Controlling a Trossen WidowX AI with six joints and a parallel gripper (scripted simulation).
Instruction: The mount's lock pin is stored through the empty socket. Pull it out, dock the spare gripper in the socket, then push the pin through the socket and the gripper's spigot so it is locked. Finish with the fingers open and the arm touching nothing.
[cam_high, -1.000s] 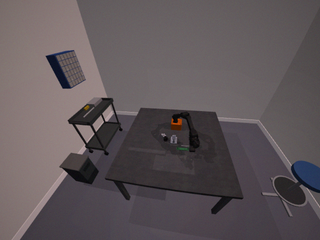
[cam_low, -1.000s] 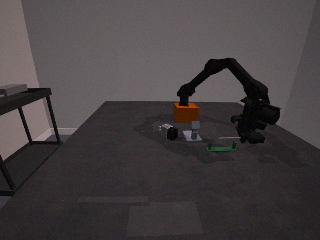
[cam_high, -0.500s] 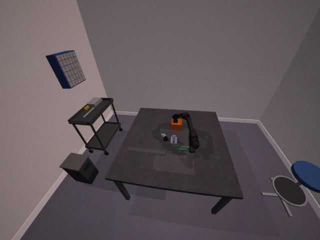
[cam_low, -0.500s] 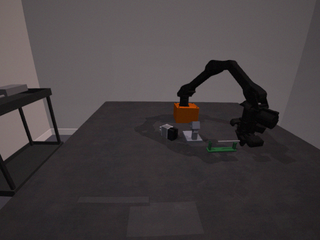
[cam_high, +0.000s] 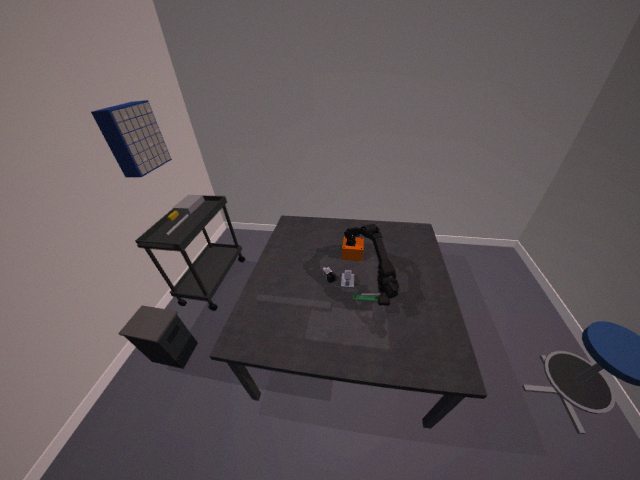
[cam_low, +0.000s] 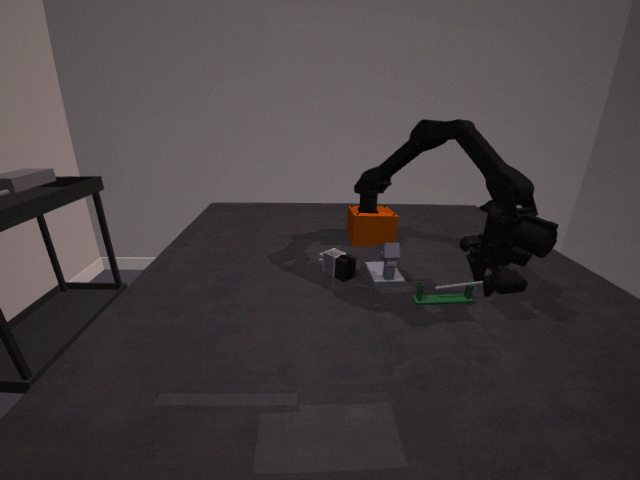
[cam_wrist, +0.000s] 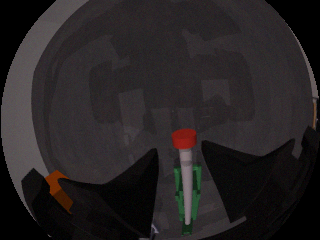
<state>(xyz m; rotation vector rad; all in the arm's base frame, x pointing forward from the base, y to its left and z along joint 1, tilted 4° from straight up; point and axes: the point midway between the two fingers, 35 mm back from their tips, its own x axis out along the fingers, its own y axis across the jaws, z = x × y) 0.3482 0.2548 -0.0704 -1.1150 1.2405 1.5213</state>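
Now: gripper tip 20 mm short of the green cradle and 100 mm to the left of it. Round my gripper tip: grey mount: 70 mm behind, 220 mm to the right, 30 mm above; spare gripper: 90 mm behind, 360 mm to the right, 10 mm above.
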